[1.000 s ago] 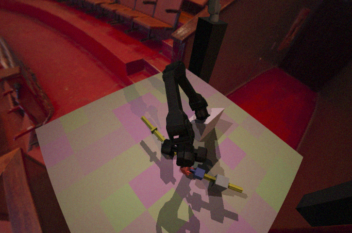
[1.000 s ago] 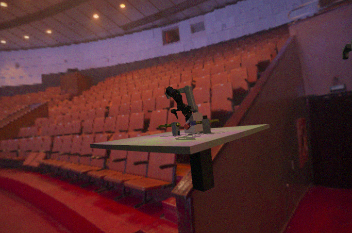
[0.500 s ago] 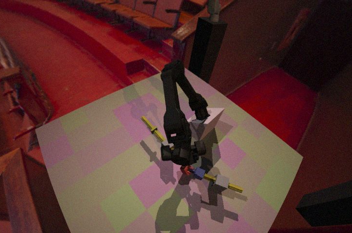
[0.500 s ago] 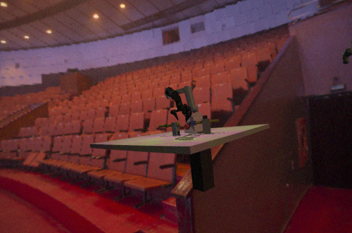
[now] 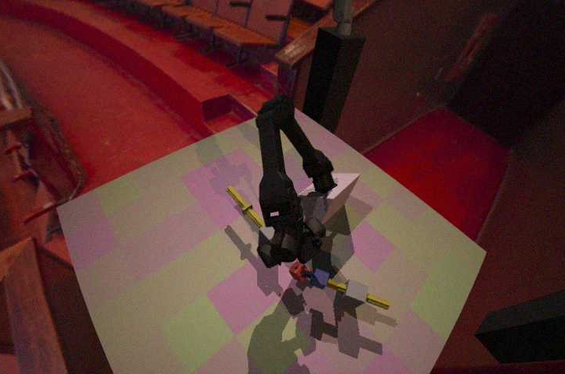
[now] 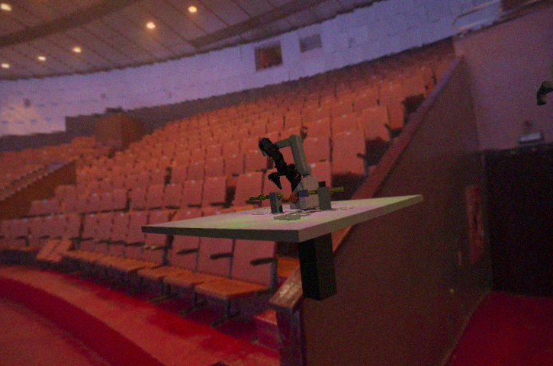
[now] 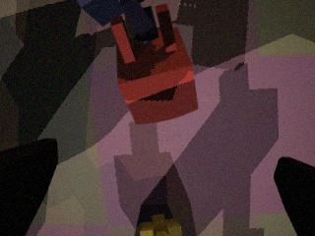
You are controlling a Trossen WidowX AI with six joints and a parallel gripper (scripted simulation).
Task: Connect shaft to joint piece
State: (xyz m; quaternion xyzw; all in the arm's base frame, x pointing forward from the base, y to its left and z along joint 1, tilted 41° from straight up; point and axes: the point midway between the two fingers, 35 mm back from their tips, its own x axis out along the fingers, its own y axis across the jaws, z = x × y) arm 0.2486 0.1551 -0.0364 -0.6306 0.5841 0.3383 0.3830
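Right now my gripper tip is 10 mm past the red square joint piece, 40 mm to the right of it and 60 mm above it.
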